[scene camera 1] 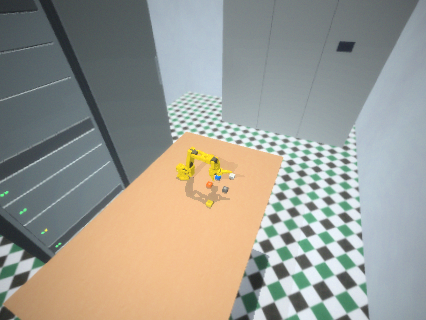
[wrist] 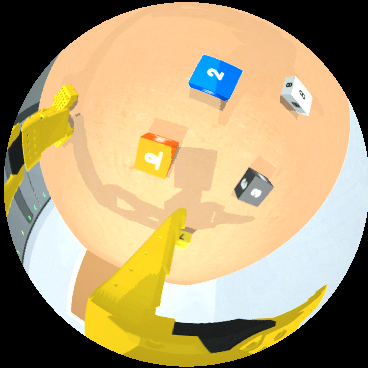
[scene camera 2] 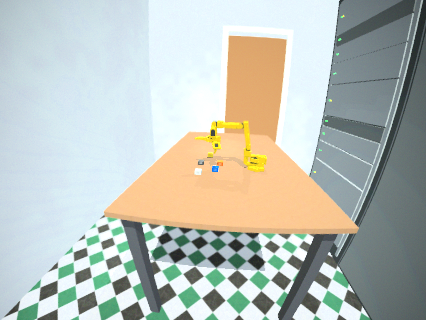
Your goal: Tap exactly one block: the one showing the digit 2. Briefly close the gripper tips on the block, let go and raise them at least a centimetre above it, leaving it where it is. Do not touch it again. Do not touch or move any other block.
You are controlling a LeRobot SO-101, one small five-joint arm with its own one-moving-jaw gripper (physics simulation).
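Note:
The blue block (scene camera 1: 217,177) (scene camera 2: 215,169) (wrist: 215,77) shows a white 2 on top and sits flat on the table, in the upper middle of the wrist view. My gripper (scene camera 1: 221,173) (scene camera 2: 205,146) (wrist: 254,249) is wide open with nothing between its jaws. It hangs above the table, apart from the blue block. In the wrist view the fixed jaw's tip is well below the blue block, and the moving jaw is swung far out to the lower right.
An orange block (scene camera 1: 209,185) (scene camera 2: 220,163) (wrist: 157,155), a dark grey block (scene camera 1: 225,189) (scene camera 2: 201,162) (wrist: 254,187), a white block (scene camera 1: 232,176) (scene camera 2: 198,171) (wrist: 296,95) showing 8 and a yellow block (scene camera 1: 209,204) (scene camera 2: 210,155) (wrist: 183,239) showing 7 stand around on the table (scene camera 1: 150,250) (scene camera 2: 175,205).

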